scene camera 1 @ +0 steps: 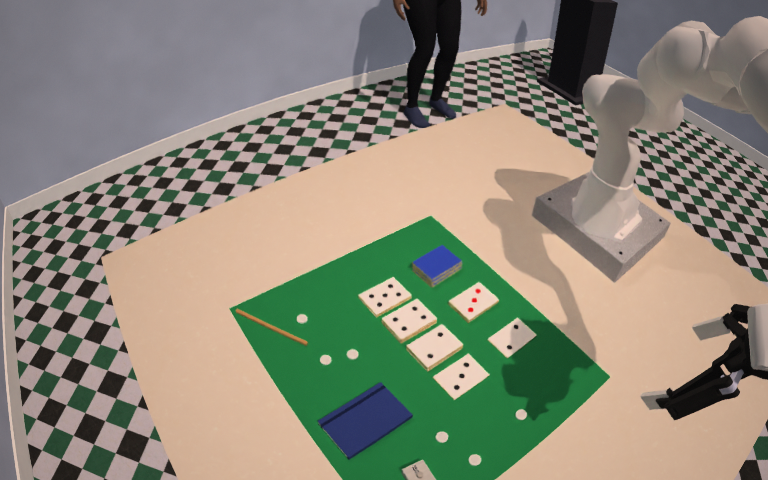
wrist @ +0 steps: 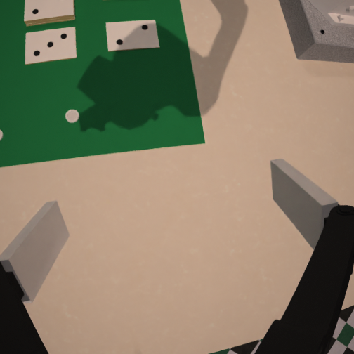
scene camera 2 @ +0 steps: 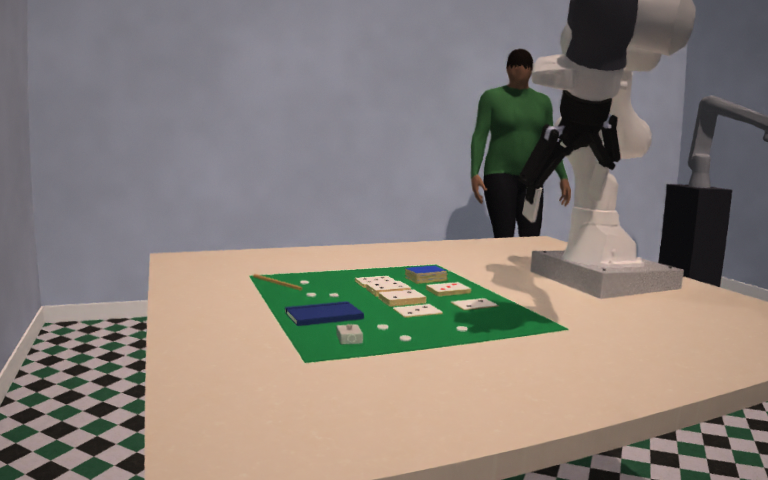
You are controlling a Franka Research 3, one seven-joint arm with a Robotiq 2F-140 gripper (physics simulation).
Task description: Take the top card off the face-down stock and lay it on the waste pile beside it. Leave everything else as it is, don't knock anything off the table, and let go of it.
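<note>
The face-down stock (scene camera 1: 437, 264) (scene camera 2: 425, 272) is a blue-topped stack at the back right of the green mat (scene camera 1: 271, 384) (scene camera 2: 317, 350) (wrist: 30, 100). Beside it, nearer scene camera 1, lies a low face-up pile with three red dots (scene camera 1: 481, 301) (scene camera 2: 448, 289), which looks like the waste pile. The stock does not show in the wrist view. My gripper (scene camera 1: 681, 363) (scene camera 2: 569, 183) (wrist: 164, 200) is wide open and empty, high above the table beyond the mat's right corner, well away from the stock.
Face-up black-dotted piles (scene camera 1: 385, 295) (scene camera 2: 402, 297) stand left of the waste pile. A two-dot card (scene camera 1: 504, 337) (scene camera 2: 474, 304) (wrist: 132, 36), a three-dot card (scene camera 1: 453, 375), white discs (scene camera 1: 521, 414), a blue book (scene camera 1: 366, 421), a small grey box (scene camera 2: 350, 334) and a stick (scene camera 1: 271, 327) lie on the mat.
</note>
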